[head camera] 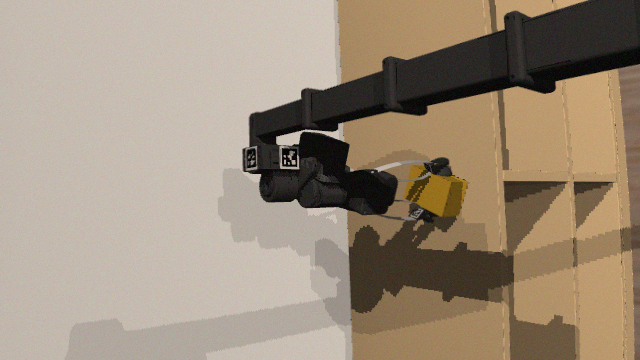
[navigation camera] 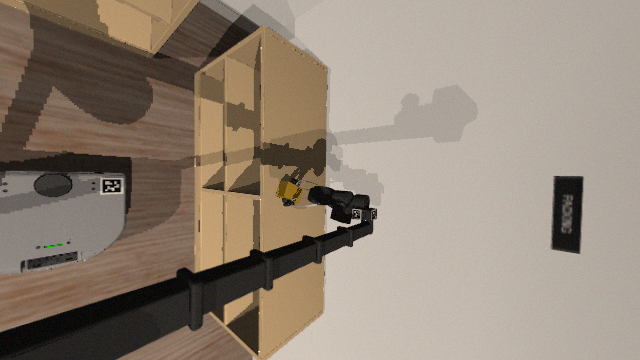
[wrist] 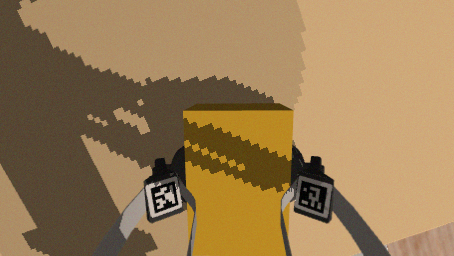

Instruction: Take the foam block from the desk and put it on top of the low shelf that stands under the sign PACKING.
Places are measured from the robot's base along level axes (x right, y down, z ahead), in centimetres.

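Pixels of known places: gripper, between the fingertips: (head camera: 443, 190) (navigation camera: 286, 191); robot's base, origin of its link: (navigation camera: 54, 184).
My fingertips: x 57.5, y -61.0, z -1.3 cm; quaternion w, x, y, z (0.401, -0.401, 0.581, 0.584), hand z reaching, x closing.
Ahead of a thing's pixels: the offset from my fingertips to its top centre. Level surfaces: height alone.
The yellow foam block {dy -4.5, dx +0.0, dz -0.1 cm} (head camera: 450, 197) (navigation camera: 286, 189) (wrist: 237, 225) is between the two fingertips of my gripper (head camera: 431, 190) (navigation camera: 291, 192) (wrist: 236, 162), which is shut on it. Block and gripper are over the top board of the low shelf {dy +0.0 cm} (head camera: 400, 25) (navigation camera: 295, 90) (wrist: 375, 100), about midway along it and nearer its open front edge in the navigation view. Shadows lie on the board close beside the block; whether its underside touches the board is hidden. The black PACKING sign {dy -81.5, dx +29.7, dz -2.0 cm} (navigation camera: 559, 215) is on the wall above the shelf. The desk does not show.
My extended arm (head camera: 450, 65) (navigation camera: 125, 305) crosses above the shelf. A pale wall (head camera: 150, 100) (navigation camera: 450, 280) stands along the shelf's back edge. My base (navigation camera: 50, 215) is on the wooden floor in front of the shelf. Another wooden unit (navigation camera: 167, 37) stands at the top left.
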